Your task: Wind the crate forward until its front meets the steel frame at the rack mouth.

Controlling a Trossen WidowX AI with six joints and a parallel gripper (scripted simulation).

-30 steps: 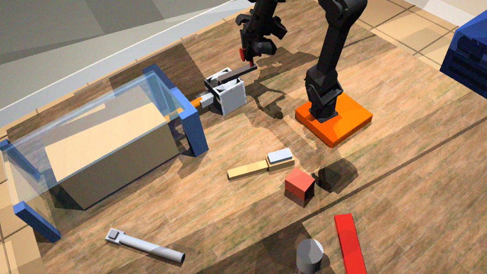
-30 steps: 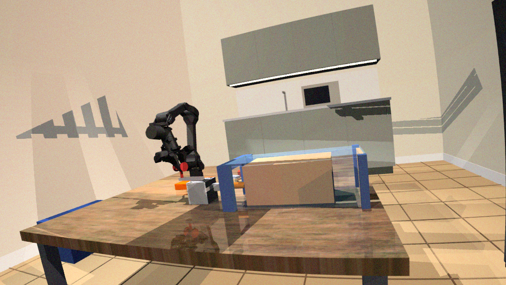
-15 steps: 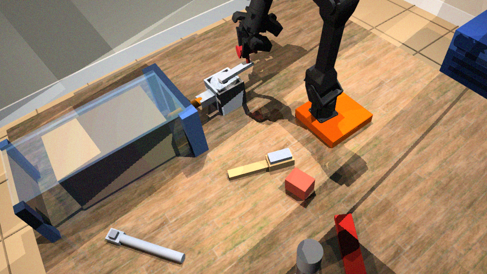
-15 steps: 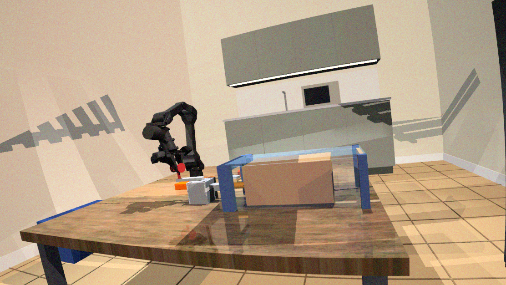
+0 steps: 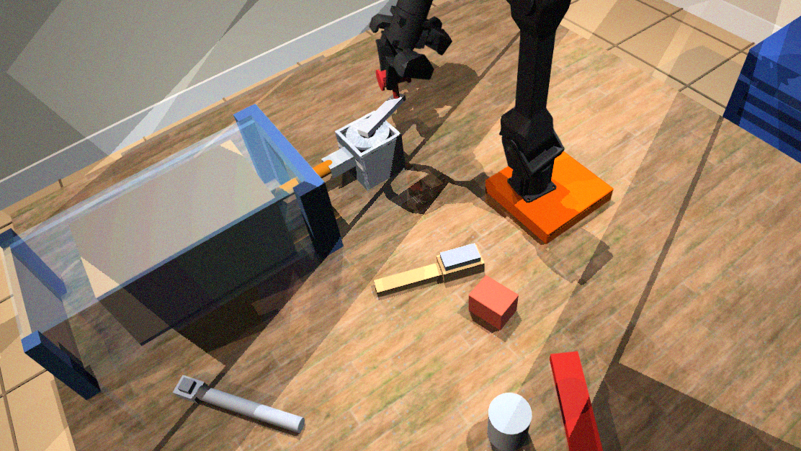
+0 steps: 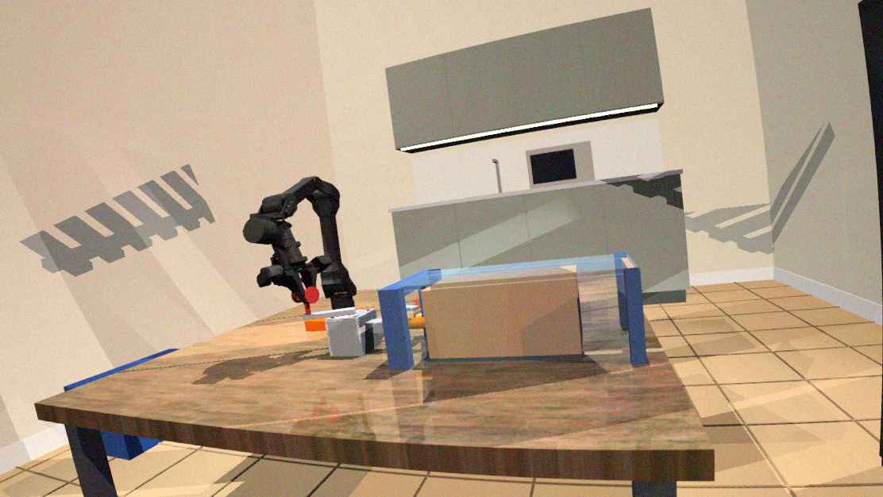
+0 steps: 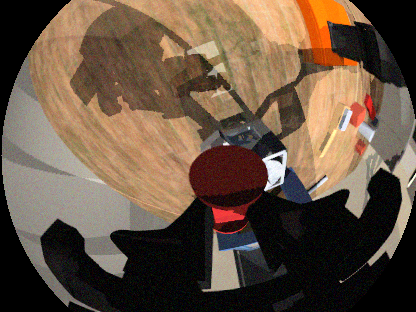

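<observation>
Right now my gripper tip is 2 cm short of the winch handle, 2 cm to the right of it and 3 cm above it. Also, from my gripper tip: red knob 1 cm behind; then wooden brush 10 cm ahead, 34 cm to the left, 11 cm below; then grey winch 6 cm ahead, 4 cm to the left, 10 cm below.
</observation>
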